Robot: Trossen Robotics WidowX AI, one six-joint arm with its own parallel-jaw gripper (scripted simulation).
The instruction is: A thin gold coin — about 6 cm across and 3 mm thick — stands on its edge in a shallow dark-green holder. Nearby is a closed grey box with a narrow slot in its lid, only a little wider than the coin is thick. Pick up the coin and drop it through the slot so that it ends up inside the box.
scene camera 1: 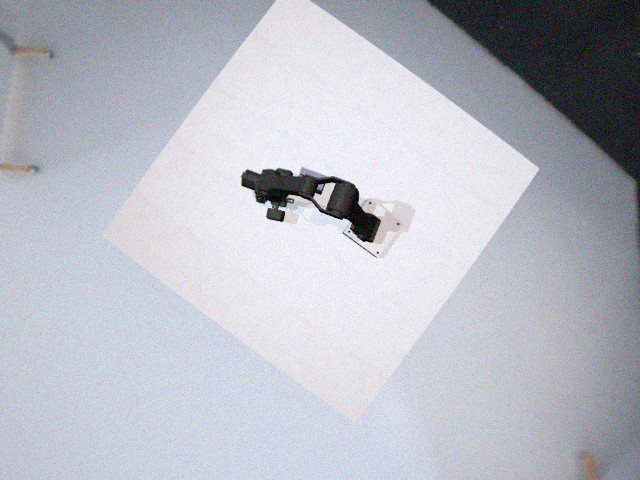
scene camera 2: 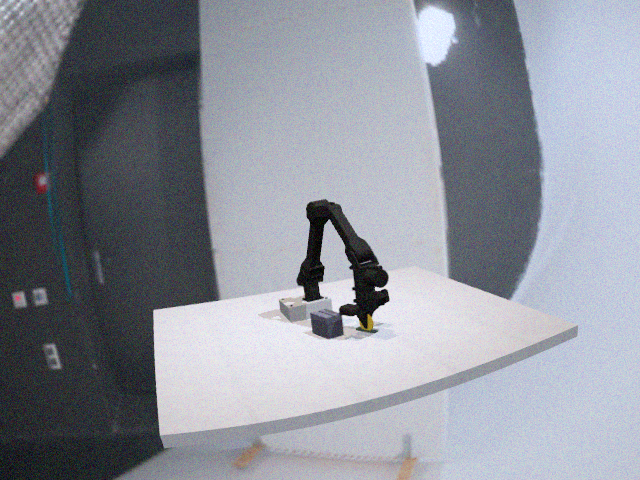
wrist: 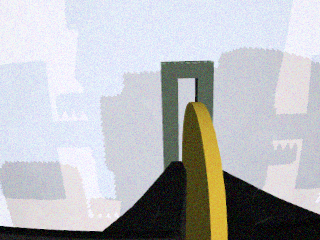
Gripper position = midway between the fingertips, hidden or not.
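My gripper (scene camera 2: 366,328), visible. Again, the gripper (wrist: 187,172).
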